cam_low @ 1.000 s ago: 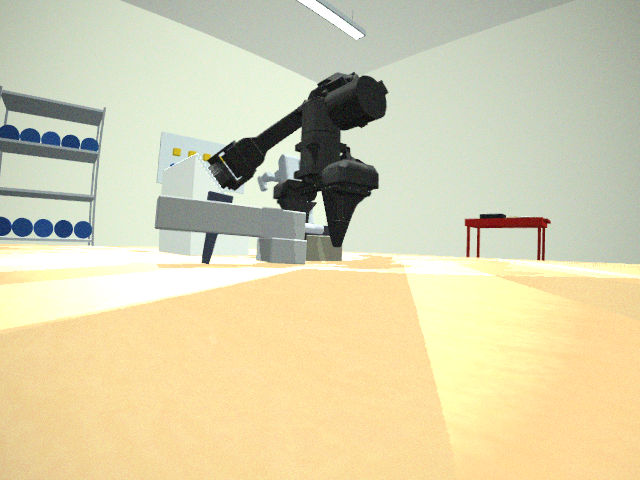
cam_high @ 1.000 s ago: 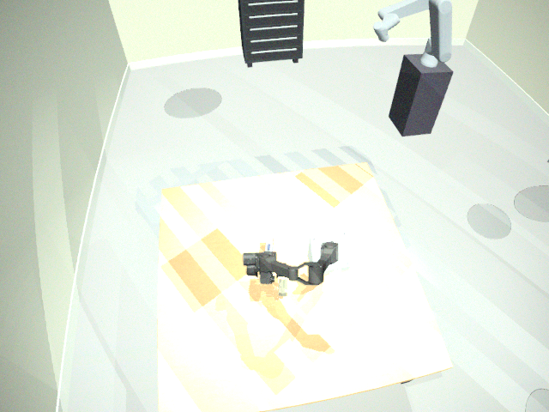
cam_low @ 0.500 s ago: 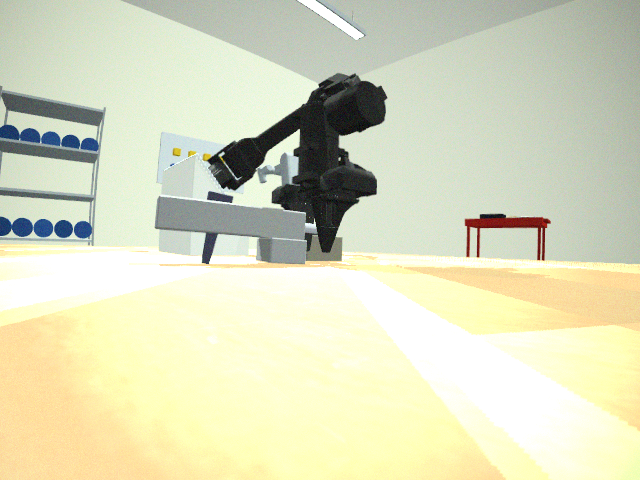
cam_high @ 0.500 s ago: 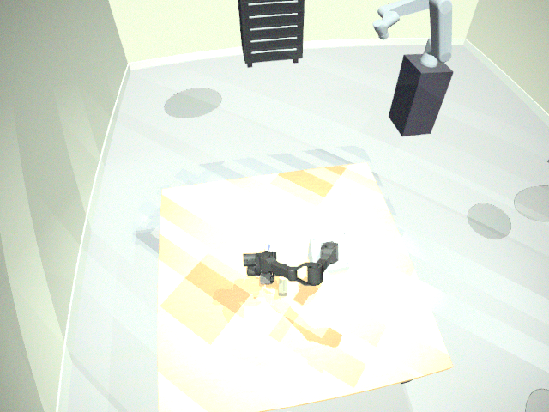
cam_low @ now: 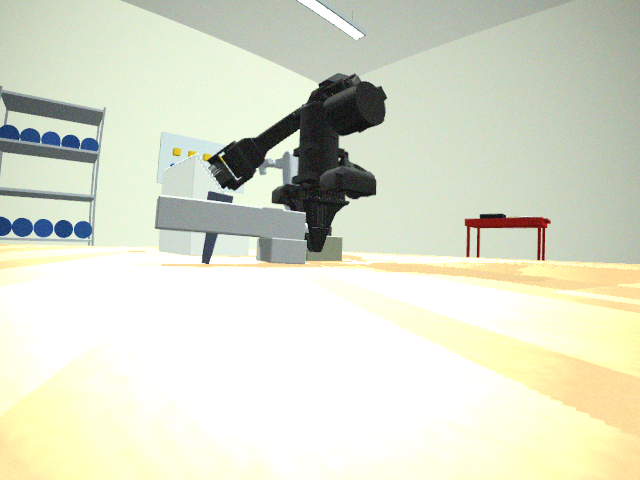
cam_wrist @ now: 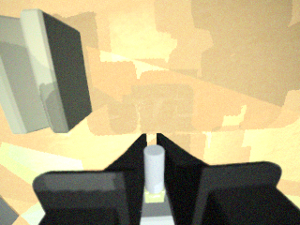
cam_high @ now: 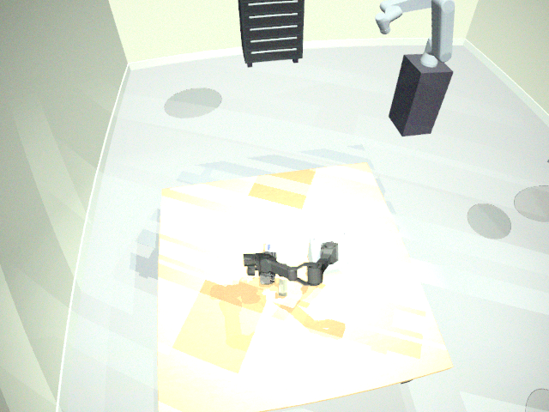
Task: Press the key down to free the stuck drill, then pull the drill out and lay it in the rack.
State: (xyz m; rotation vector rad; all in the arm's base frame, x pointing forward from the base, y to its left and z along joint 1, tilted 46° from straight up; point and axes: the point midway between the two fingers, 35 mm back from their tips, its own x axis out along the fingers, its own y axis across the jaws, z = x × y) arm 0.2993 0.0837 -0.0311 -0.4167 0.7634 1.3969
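The drill is 50 mm to the right of my gripper tip, 30 mm above it and 10 mm behind it. Also, from my gripper tip: pale grey fixture (110 mm to the right, 30 mm behind, 30 mm above); grey-beige rack (70 mm to the left, 60 mm behind); dark blue key (140 mm to the right, 40 mm above, 30 mm behind).
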